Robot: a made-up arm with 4 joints.
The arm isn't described. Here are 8 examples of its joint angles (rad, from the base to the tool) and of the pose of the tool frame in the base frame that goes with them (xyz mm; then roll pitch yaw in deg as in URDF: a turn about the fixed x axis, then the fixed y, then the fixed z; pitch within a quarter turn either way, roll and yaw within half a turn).
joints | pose
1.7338 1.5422 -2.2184 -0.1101 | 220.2 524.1 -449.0 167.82 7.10 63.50
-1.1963 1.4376 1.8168 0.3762 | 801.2 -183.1 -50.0 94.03 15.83 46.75
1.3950 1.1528 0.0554 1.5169 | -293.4 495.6 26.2 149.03 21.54 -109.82
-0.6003 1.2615 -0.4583 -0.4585 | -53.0 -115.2 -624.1 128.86 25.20 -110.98
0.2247 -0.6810 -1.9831 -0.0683 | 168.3 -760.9 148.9 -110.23 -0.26 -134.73
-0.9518 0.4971 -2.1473 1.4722 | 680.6 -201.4 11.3 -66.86 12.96 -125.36
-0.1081 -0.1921 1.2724 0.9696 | -5.0 -548.6 465.1 74.68 4.10 -23.40
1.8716 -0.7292 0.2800 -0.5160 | -78.5 -72.9 949.7 -23.93 -39.64 -48.09
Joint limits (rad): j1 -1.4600..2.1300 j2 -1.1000..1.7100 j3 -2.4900..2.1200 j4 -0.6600..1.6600
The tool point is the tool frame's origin. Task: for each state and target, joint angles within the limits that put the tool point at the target. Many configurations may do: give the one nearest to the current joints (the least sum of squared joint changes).
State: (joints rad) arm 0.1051 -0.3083 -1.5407 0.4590
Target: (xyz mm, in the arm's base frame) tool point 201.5 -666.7 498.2
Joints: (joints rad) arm -0.1847 -0.9638 -1.5995 0.3868
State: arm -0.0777 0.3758 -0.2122 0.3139
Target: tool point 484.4 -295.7 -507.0
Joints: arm -0.9070 0.7396 -0.9717 -0.1391
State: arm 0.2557 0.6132 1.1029 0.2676
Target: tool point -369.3 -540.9 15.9
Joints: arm 0.2691 0.6026 0.9269 0.0583
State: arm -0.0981 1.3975 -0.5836 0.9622
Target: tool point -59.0 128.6 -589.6
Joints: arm -0.2448 1.3630 -0.7717 0.4369
